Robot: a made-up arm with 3 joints.
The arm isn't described. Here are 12 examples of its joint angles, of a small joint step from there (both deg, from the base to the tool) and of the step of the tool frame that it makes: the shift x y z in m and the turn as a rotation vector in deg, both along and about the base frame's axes.
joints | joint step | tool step
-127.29 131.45 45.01 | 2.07 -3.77 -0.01 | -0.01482 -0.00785 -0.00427 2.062 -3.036 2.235
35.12 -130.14 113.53 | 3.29 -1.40 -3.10 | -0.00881 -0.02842 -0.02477 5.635 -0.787 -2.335
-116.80 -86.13 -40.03 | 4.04 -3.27 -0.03 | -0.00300 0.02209 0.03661 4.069 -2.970 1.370
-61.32 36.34 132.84 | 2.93 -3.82 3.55 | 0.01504 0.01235 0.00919 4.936 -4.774 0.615
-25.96 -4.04 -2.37 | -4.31 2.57 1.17 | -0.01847 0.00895 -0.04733 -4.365 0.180 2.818
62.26 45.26 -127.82 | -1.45 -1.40 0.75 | 0.00667 0.01598 0.00885 -0.924 0.976 -1.137
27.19 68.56 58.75 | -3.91 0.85 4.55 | -0.00542 0.02172 -0.00766 0.338 -1.838 0.073
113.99 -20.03 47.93 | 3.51 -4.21 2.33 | 0.02358 -0.01240 -0.04910 2.630 4.730 -0.116
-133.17 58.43 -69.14 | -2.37 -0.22 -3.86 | -0.00270 -0.01613 0.00888 -5.655 -1.575 -1.296
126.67 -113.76 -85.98 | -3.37 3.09 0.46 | 0.00787 -0.02054 0.02582 -3.795 -2.632 -1.629
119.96 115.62 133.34 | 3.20 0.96 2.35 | 0.00596 0.02649 -0.01973 5.310 -1.359 0.379
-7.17 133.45 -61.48 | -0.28 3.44 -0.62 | 0.01672 -0.01855 0.00244 -0.717 0.001 3.468
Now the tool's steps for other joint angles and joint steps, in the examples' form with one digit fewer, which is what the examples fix.
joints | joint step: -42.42 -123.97 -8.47 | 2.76 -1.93 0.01
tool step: -0.0104 -0.0251 0.0097 2.75 -1.26 -1.46
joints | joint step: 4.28 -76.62 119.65 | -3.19 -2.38 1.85
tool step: 0.0065 0.0112 -0.0178 -5.00 -0.28 -2.40
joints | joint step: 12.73 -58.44 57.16 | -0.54 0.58 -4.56
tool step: 0.0021 0.0028 -0.0070 3.33 2.22 1.09
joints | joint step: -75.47 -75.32 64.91 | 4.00 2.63 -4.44
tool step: -0.0021 0.0056 0.0219 8.27 2.87 -0.43
